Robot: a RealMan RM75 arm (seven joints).
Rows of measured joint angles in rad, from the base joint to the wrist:
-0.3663 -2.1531 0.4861 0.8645 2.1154 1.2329 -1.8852
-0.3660 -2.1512 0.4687 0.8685 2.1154 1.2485 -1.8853
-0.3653 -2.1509 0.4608 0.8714 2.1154 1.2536 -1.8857
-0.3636 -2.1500 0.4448 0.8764 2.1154 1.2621 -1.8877
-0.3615 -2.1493 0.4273 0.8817 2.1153 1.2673 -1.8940
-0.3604 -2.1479 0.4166 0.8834 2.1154 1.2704 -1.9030
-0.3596 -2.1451 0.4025 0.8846 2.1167 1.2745 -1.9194
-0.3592 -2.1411 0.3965 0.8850 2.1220 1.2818 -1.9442
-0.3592 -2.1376 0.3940 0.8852 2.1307 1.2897 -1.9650
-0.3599 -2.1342 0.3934 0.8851 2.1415 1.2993 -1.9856
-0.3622 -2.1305 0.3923 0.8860 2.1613 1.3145 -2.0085
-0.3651 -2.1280 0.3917 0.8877 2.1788 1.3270 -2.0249
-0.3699 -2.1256 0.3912 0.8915 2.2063 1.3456 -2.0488
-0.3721 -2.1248 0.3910 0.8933 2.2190 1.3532 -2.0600
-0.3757 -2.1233 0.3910 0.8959 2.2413 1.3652 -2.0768
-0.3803 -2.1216 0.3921 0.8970 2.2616 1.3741 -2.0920
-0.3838 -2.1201 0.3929 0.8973 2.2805 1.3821 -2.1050
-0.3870 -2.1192 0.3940 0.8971 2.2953 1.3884 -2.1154
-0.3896 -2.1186 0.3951 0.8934 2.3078 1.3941 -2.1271
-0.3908 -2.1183 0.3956 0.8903 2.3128 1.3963 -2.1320
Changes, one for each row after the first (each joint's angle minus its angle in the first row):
0.0003 0.0019 -0.0174 0.0040 0.0000 0.0156 -0.0001
0.0010 0.0022 -0.0253 0.0069 0.0000 0.0207 -0.0005
0.0027 0.0031 -0.0413 0.0119 0.0000 0.0292 -0.0025
0.0048 0.0038 -0.0588 0.0172 -0.0001 0.0344 -0.0088
0.0059 0.0052 -0.0695 0.0189 0.0000 0.0375 -0.0178
0.0067 0.0080 -0.0836 0.0201 0.0013 0.0416 -0.0342
0.0071 0.0120 -0.0896 0.0205 0.0066 0.0489 -0.0590
0.0071 0.0155 -0.0921 0.0207 0.0153 0.0568 -0.0798
0.0064 0.0189 -0.0927 0.0206 0.0261 0.0664 -0.1004
0.0041 0.0226 -0.0938 0.0215 0.0459 0.0816 -0.1233
0.0012 0.0251 -0.0944 0.0232 0.0634 0.0941 -0.1397
-0.0036 0.0275 -0.0949 0.0270 0.0909 0.1127 -0.1636
-0.0058 0.0283 -0.0951 0.0288 0.1036 0.1203 -0.1748
-0.0094 0.0298 -0.0951 0.0314 0.1259 0.1323 -0.1916
-0.0140 0.0315 -0.0940 0.0325 0.1462 0.1412 -0.2068
-0.0175 0.0330 -0.0932 0.0328 0.1651 0.1492 -0.2198
-0.0207 0.0339 -0.0921 0.0326 0.1799 0.1555 -0.2302
-0.0233 0.0345 -0.0910 0.0289 0.1924 0.1612 -0.2419
-0.0245 0.0348 -0.0905 0.0258 0.1974 0.1634 -0.2468

